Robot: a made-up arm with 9 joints. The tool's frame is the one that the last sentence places. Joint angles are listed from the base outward.
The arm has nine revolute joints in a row. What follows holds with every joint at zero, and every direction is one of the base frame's.
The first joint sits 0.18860 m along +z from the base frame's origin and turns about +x.
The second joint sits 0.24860 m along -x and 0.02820 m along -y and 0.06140 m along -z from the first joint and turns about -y.
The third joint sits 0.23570 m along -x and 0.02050 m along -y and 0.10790 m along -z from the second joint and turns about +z.
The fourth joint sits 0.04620 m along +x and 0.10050 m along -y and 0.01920 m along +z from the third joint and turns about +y.
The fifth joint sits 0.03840 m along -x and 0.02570 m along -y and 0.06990 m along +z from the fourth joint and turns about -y.
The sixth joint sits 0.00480 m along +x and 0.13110 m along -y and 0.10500 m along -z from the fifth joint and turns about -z.
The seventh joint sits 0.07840 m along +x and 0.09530 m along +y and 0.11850 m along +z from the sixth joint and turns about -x.
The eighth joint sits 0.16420 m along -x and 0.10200 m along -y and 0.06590 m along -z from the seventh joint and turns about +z.
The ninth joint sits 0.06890 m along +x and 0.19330 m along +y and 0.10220 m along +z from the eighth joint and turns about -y.
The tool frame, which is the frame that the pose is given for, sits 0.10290 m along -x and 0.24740 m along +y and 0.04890 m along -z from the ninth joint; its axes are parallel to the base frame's.
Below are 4 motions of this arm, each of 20 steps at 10 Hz.
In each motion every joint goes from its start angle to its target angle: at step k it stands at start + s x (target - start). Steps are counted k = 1, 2, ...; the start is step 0. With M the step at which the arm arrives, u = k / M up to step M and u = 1 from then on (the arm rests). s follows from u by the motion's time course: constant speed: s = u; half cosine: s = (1 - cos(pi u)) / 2; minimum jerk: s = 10 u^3 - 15 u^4 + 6 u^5.
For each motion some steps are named. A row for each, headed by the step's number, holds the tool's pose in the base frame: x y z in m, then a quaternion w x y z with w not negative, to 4 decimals.
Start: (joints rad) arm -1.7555 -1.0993 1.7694 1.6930 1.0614 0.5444 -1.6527 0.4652 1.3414
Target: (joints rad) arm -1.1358 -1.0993 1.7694 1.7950 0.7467 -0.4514 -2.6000 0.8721 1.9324
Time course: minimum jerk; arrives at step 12
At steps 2, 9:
2: -0.1013 0.2487 -0.0551 0.8827 -0.1511 -0.0377 -0.4434
9: 0.0786 -0.0228 -0.0646 0.6096 -0.2594 0.0104 -0.7490

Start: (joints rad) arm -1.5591 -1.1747 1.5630 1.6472 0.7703 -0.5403 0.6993 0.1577 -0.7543
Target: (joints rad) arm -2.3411 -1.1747 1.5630 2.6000 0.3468 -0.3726 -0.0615 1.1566 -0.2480
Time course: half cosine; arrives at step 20
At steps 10, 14, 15, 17, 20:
10: 0.0789 0.1393 0.0700 0.2090 -0.3435 -0.9136 -0.0609
14: 0.0762 -0.1198 -0.0885 0.1382 -0.5420 -0.7813 0.2770
15: 0.0625 -0.1797 -0.0955 0.1146 -0.5648 -0.7404 0.3460
17: 0.0357 -0.2694 -0.0886 0.0749 -0.5868 -0.6693 0.4495
20: 0.0175 -0.3193 -0.0750 0.0503 -0.5922 -0.6232 0.5083

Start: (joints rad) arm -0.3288 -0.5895 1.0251 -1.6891 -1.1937 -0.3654 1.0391 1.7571 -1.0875
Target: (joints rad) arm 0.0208 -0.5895 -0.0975 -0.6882 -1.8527 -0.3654 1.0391 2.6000 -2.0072
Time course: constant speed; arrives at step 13
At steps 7, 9, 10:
7: -0.2914 -0.4402 0.7360 0.4085 0.5877 -0.2091 -0.6663
9: -0.1723 -0.4033 0.7072 0.4612 0.4944 -0.1524 -0.7209
10: -0.1164 -0.4029 0.6704 0.4700 0.4477 -0.1128 -0.7523

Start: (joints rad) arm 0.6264 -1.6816 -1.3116 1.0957 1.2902 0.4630 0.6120 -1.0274 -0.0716
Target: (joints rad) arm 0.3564 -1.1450 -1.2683 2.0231 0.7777 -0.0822 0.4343 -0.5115 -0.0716
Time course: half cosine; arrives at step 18
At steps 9, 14, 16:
9: -0.5420 -0.3023 0.0847 0.2648 -0.6032 0.6618 -0.3578
14: -0.5131 -0.0748 0.1217 0.2261 -0.2863 0.8686 -0.3353
16: -0.4816 -0.0430 0.1333 0.2190 -0.2026 0.8960 -0.3288

